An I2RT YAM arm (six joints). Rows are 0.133 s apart.
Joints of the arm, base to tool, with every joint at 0 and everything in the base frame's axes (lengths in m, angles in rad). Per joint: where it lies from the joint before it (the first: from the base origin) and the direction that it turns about. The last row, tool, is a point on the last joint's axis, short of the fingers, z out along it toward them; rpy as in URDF.
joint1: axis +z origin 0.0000 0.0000 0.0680
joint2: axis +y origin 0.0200 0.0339 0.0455
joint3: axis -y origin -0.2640 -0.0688 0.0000
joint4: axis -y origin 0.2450 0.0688 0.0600
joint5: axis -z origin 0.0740 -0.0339 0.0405
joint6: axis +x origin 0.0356 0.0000 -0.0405
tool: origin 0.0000 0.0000 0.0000 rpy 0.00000 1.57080 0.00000
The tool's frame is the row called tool.
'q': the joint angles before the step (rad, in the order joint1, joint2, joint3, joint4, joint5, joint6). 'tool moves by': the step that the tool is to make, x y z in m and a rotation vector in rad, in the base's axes. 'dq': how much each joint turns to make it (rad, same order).
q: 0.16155, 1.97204, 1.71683, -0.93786, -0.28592, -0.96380
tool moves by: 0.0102, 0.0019, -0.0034, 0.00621, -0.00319, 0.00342
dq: 0.00003, 0.04153, 0.04500, 0.00036, -0.00647, -0.00111
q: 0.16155, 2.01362, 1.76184, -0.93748, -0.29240, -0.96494
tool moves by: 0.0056, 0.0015, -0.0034, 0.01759, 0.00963, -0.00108
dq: -0.00001, 0.02641, 0.02510, -0.00288, -0.01717, 0.00838
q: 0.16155, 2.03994, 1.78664, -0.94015, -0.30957, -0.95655
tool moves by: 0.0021, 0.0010, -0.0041, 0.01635, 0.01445, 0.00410
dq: 0.00004, 0.01457, 0.00619, -0.00229, -0.01867, 0.00309
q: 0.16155, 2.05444, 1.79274, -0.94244, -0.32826, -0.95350
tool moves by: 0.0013, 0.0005, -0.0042, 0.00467, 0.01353, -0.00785
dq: 0.00039, 0.01018, -0.00024, 0.00128, -0.00343, 0.01068
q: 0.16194, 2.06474, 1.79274, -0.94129, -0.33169, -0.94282
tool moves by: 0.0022, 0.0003, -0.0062, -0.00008, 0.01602, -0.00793
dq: -0.00011, 0.01588, 0.00121, 0.00167, 0.00034, 0.00868
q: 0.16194, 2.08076, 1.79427, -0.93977, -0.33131, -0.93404
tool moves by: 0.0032, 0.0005, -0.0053, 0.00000, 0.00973, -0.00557
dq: -0.00002, 0.01809, 0.00757, 0.00290, 0.00038, 0.00608
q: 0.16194, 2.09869, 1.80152, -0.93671, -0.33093, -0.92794
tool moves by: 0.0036, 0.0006, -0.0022, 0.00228, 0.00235, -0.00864
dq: 0.00006, 0.01559, 0.01504, 0.00171, 0.00040, 0.00960
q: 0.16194, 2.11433, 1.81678, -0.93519, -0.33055, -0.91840
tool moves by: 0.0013, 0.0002, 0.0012, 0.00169, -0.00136, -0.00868
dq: 0.00009, 0.00337, 0.00937, -0.00139, 0.00156, 0.00925
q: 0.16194, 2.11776, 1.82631, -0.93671, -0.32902, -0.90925
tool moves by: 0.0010, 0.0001, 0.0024, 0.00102, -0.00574, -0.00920
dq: 0.00009, 0.00000, 0.00838, 0.00043, 0.00308, 0.00926
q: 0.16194, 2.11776, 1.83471, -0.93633, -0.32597, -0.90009
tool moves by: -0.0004, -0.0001, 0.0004, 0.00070, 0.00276, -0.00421
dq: -0.00005, -0.00136, -0.00033, -0.00219, 0.00036, 0.00454
